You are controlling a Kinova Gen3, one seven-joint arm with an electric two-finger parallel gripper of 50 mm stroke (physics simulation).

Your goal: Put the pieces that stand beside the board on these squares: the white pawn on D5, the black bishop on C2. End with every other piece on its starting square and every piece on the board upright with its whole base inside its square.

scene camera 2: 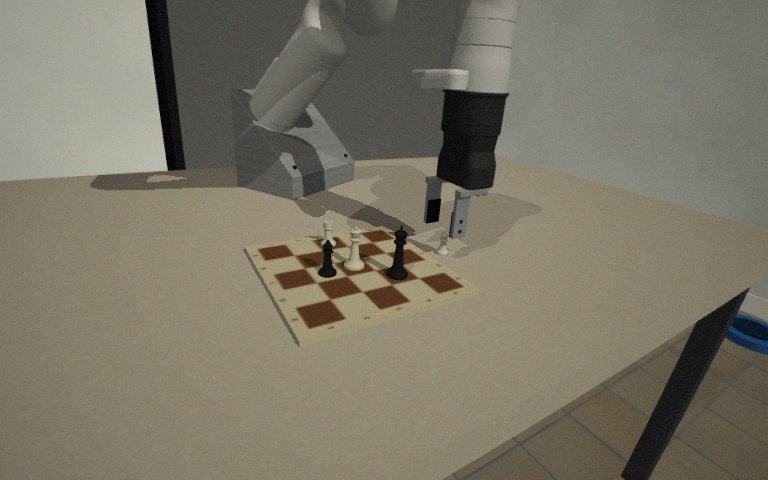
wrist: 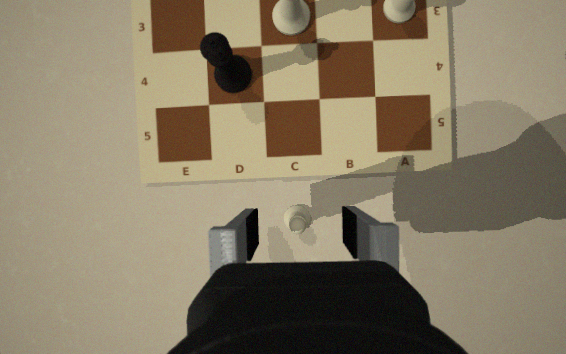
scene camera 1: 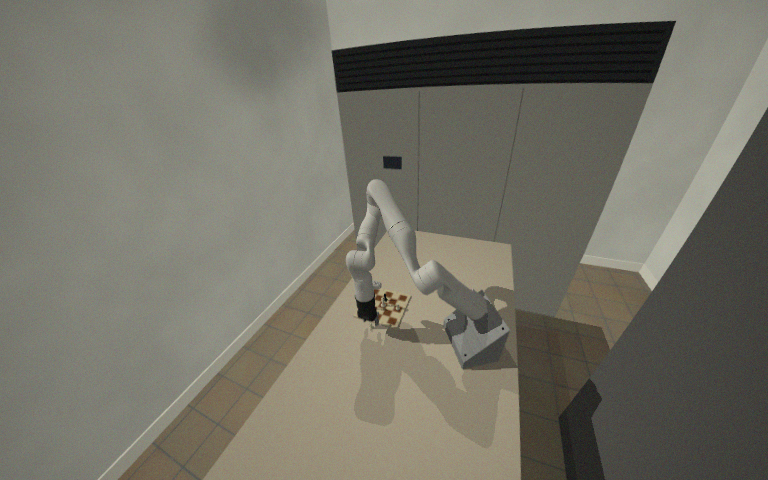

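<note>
The white pawn stands upright on the table beside the board, off its rank-5 edge near column C. My gripper is open and points down over the pawn. In the wrist view the pawn shows between the two fingers with space on both sides. The fingertips are near the height of the pawn's head; the exact height is hard to tell. The black bishop stands upright on C2; it does not show in the wrist view. D5 bears no piece.
The black king stands on D4, beside D5. A tall white crowned piece stands on C3. The white rook stands on A3. The arm's grey base is bolted on the table.
</note>
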